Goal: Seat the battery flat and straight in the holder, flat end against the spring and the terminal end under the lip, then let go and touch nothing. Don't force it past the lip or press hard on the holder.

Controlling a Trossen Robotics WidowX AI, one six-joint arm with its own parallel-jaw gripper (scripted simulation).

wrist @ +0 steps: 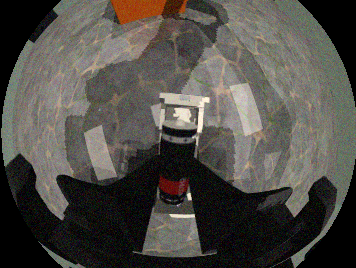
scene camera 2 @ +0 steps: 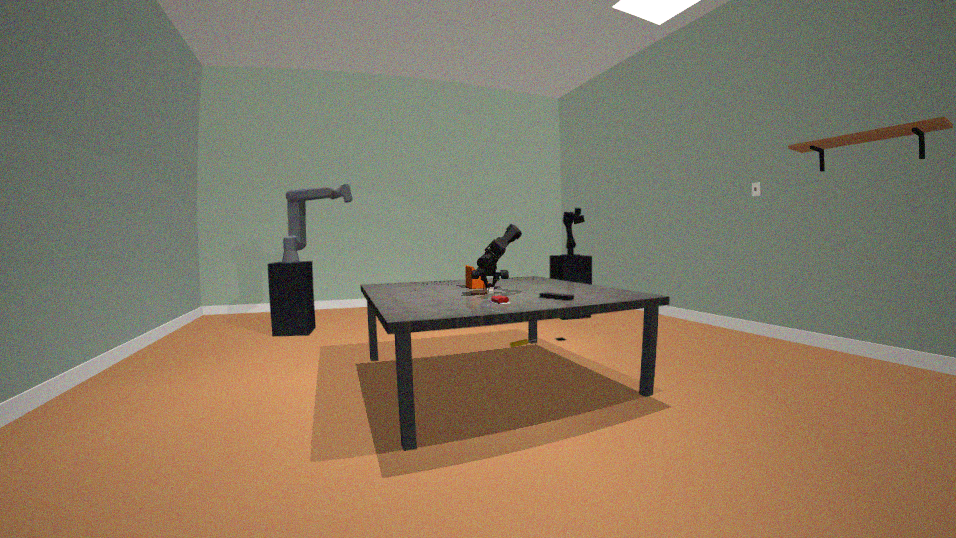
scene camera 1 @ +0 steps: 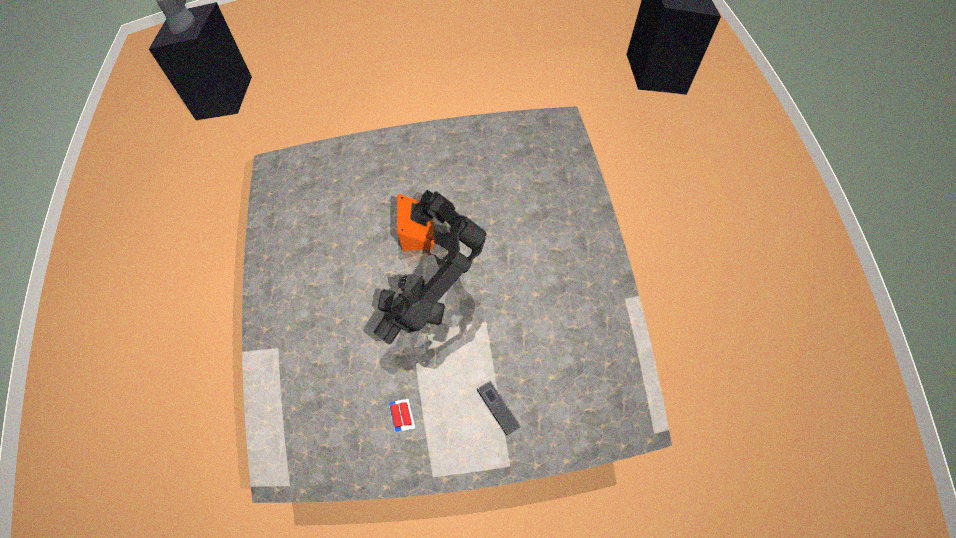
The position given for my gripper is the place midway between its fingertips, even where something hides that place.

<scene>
In view: my gripper [scene camera 1: 416, 307] and a battery [wrist: 178, 138].
My gripper shows as well in the wrist view [wrist: 175, 161].
</scene>
